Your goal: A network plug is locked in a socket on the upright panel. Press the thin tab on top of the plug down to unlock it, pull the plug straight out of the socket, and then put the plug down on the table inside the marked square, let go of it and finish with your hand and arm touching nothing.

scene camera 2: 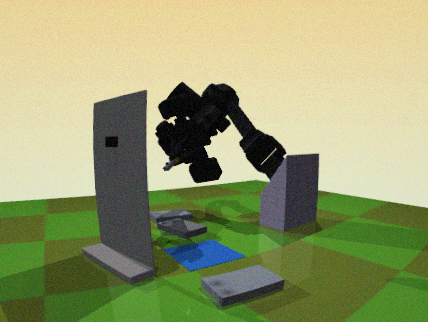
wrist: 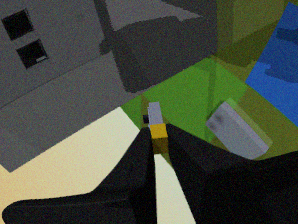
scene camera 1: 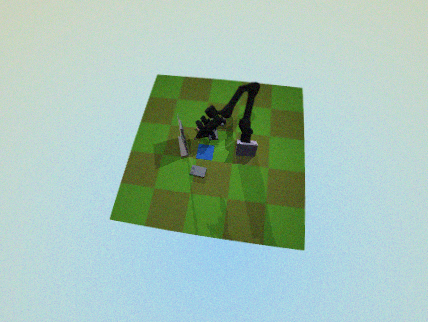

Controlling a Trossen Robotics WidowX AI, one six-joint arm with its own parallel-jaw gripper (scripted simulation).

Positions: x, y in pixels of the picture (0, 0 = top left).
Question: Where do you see a grey panel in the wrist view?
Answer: At 70, 70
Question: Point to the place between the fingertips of the gripper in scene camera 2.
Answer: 172, 162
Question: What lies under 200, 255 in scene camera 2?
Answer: A blue marked square.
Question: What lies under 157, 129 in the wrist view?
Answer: A plug.
